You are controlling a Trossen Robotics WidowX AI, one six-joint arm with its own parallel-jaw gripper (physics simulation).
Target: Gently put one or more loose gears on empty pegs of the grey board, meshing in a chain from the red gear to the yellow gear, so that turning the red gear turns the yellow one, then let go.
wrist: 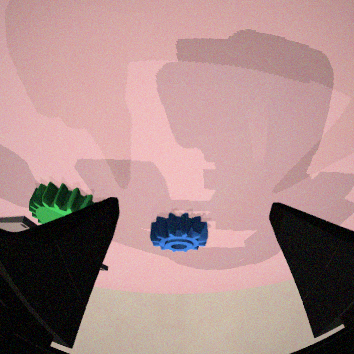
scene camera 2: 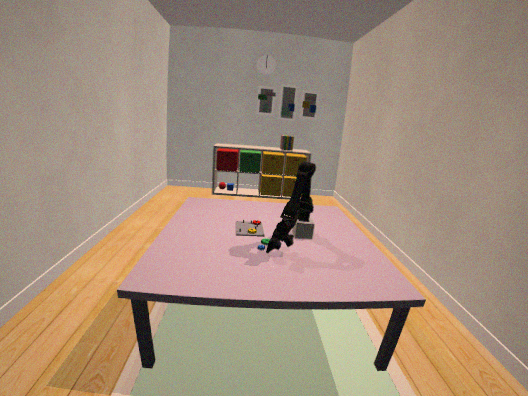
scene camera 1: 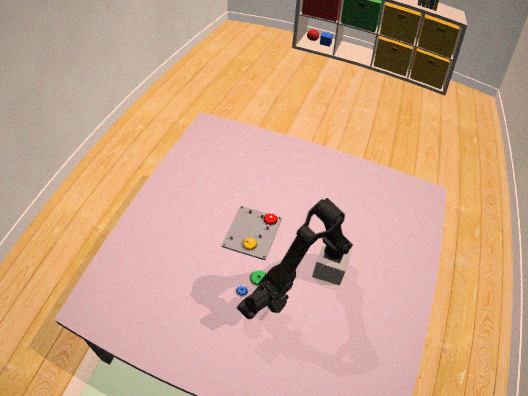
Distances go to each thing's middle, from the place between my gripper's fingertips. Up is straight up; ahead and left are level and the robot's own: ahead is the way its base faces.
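Labels:
There's the blue gear [wrist: 178, 233], and my hand is 20 mm to the left of it and 40 mm short of it. The green gear [wrist: 46, 203] is 10 mm ahead of my hand and 90 mm to the right of it, and then there's the grey board [scene camera 1: 245, 225], which is 110 mm ahead of my hand, 280 mm to the right of it and 10 mm below it.

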